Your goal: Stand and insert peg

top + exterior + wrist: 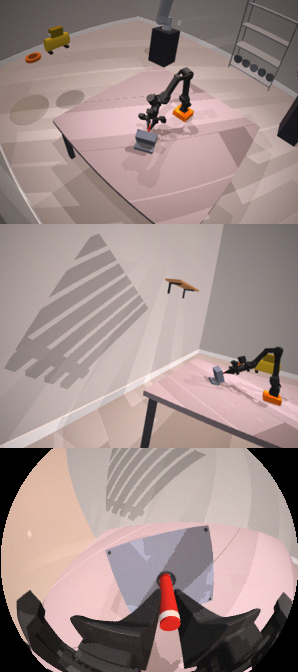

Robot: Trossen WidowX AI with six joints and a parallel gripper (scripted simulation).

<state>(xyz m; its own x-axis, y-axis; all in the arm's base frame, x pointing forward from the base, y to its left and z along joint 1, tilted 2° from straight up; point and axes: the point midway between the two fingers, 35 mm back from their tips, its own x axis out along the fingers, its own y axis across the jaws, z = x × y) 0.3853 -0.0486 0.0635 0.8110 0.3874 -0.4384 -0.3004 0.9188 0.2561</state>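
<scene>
Now: gripper tip 5 cm short of the grey sloped panel, 3 cm above it and 2 cm to the right of it. The rest, counted from my gripper tip: red peg: 1 cm to the right, 1 cm behind, 1 cm above.
</scene>
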